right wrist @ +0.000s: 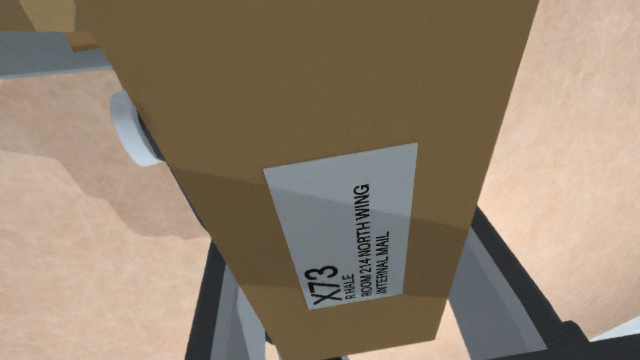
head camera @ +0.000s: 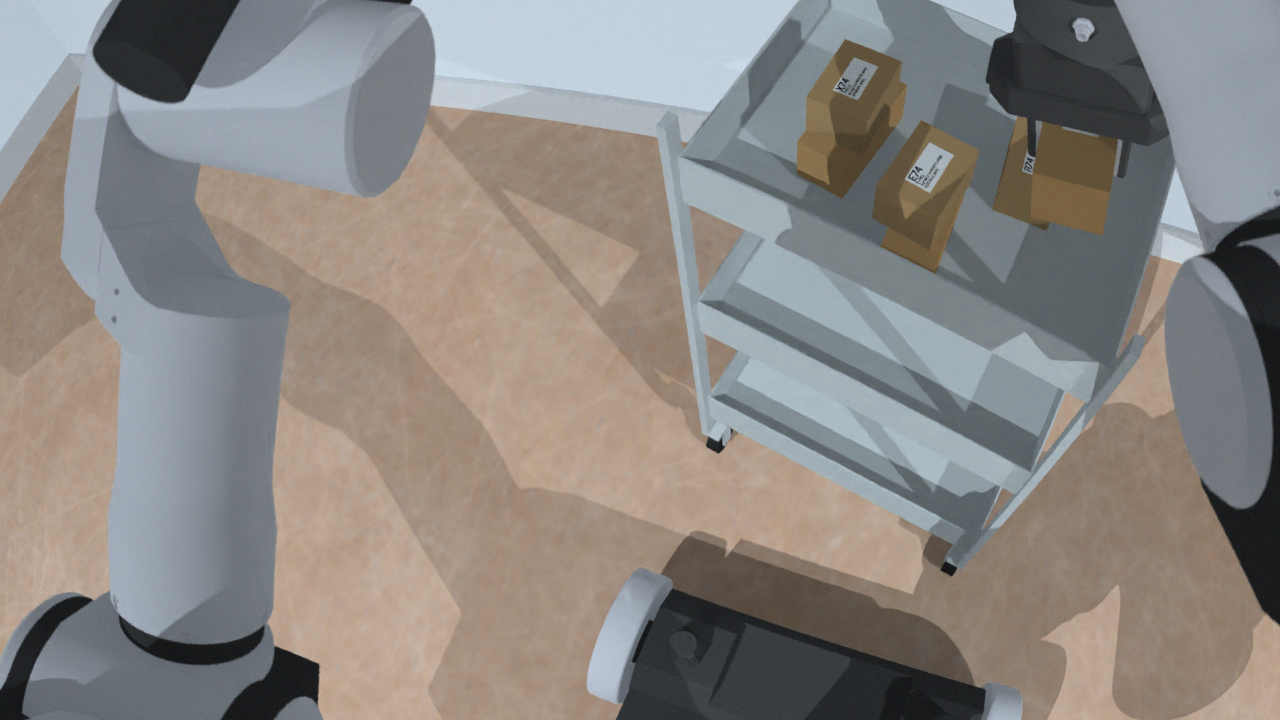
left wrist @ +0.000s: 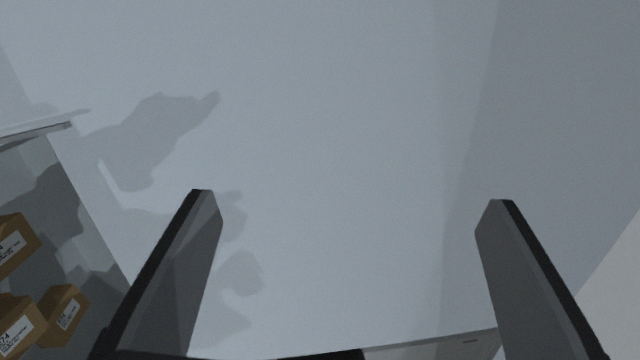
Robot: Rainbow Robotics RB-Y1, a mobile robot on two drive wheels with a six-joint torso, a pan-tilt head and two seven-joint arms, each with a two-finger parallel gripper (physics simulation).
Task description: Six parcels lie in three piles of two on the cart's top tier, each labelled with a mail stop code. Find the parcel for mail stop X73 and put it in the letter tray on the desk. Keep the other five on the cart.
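Frame: origin at the robot's base, x back, y up, z left, level; centimetres.
Seen in the pictures: left gripper, fingertip midpoint: [left wrist: 348, 211]; right gripper, fingertip midpoint: [right wrist: 335, 197] [head camera: 1078, 156]; robot's base at its link origin: [head camera: 803, 704].
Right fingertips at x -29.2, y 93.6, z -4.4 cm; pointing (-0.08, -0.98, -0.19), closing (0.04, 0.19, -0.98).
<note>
Pixels of each thing's top centre, then the offset from my right fingertips to it. Level surfaces: height alone.
- X73 parcel at its top centre: [right wrist: 399, 276] [head camera: 1097, 89] dx -2.0, dy +4.7, dz +0.1 cm
- cart's top tier at its surface level: dy -27.2 cm
- brown parcel at its top centre: [head camera: 1038, 156] [left wrist: 68, 314] dx -18.7, dy -22.2, dz +0.1 cm
- X74 parcel at its top centre: [head camera: 855, 78] [left wrist: 8, 247] dx -16.7, dy -17.0, dz +19.0 cm
- E74 parcel at its top centre: [head camera: 929, 166] [left wrist: 15, 334] dx -8.8, dy -17.0, dz +10.2 cm
The X73 parcel [head camera: 1072, 201] [right wrist: 310, 110] is brown, its label facing the right wrist camera. My right gripper [head camera: 1077, 164] [right wrist: 335, 197] is shut on it and holds it over the right part of the cart's top tier [head camera: 1065, 277]. Beside and partly behind it shows a brown parcel [head camera: 1014, 189], its code ending in 74. An X74 parcel [head camera: 850, 98] rests on another parcel [head camera: 825, 165] at the back left. An E74 parcel [head camera: 926, 188] [left wrist: 20, 325] rests on another parcel [head camera: 911, 252] in the middle. My left gripper [left wrist: 348, 211] is open and empty. The desk and letter tray do not show.
The cart has raised rims, two lower tiers [head camera: 868, 358] [head camera: 850, 447] and a slim front left post [head camera: 688, 268]. My wheeled base [head camera: 787, 662] is in front of it. A pale wall [left wrist: 325, 125] stands beyond the cart. My left arm [head camera: 192, 447] hangs at the left, over wooden floor.
</note>
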